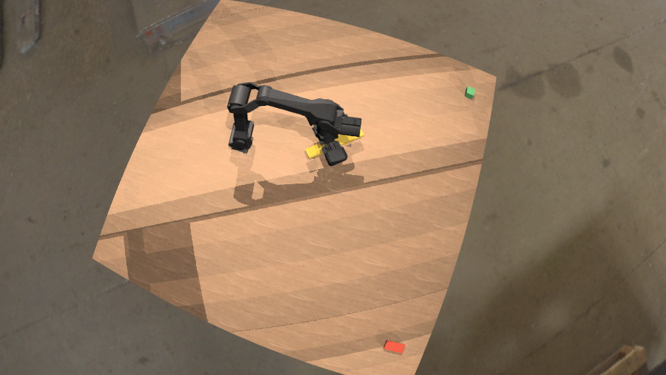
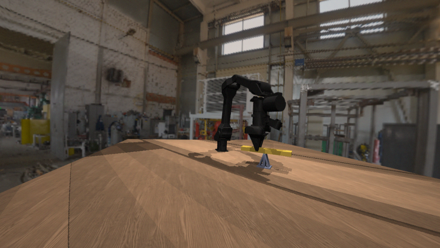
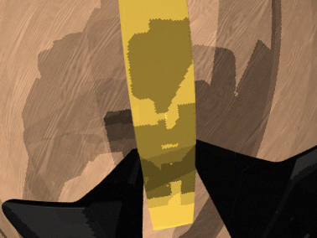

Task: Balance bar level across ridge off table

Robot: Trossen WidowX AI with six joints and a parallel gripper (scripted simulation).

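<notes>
Right now the yellow bar is 20 mm ahead of my gripper tip and 20 mm to the left of it. The rest, counted from my gripper tip: flat red block 440 mm ahead, 560 mm to the right, 60 mm below; green cube 440 mm ahead, 440 mm to the left, 50 mm below.
</notes>
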